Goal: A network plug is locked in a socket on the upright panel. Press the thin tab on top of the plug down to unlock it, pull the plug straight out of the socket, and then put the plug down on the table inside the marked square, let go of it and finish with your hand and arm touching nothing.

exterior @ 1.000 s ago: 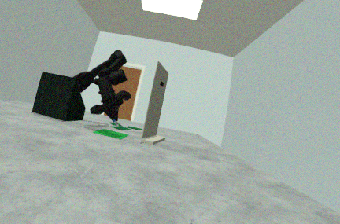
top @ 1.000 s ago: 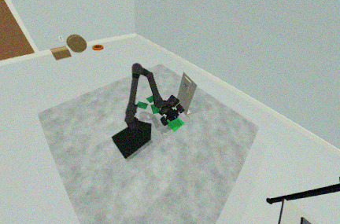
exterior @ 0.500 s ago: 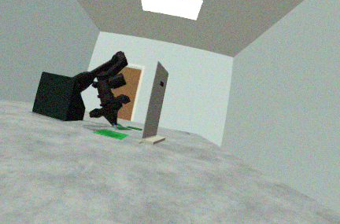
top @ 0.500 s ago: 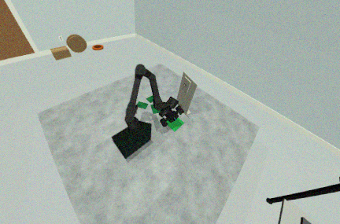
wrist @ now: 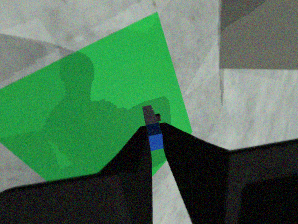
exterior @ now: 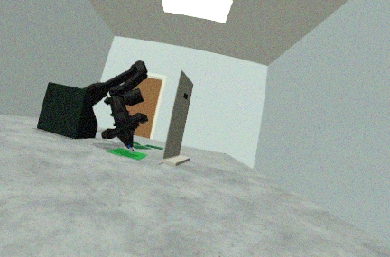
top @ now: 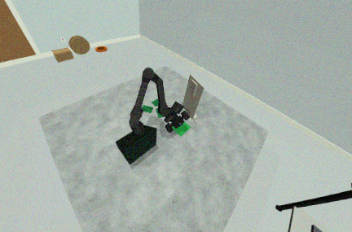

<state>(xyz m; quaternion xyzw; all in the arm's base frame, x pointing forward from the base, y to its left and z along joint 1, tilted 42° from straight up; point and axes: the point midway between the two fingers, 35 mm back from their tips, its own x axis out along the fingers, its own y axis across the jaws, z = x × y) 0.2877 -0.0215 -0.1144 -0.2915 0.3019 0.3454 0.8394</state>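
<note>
Right now the green marked square is 10 mm behind my gripper tip and 20 mm below it. The rest, counted from my gripper tip: upright panel: 160 mm ahead, 60 mm to the left, 130 mm above.
</note>
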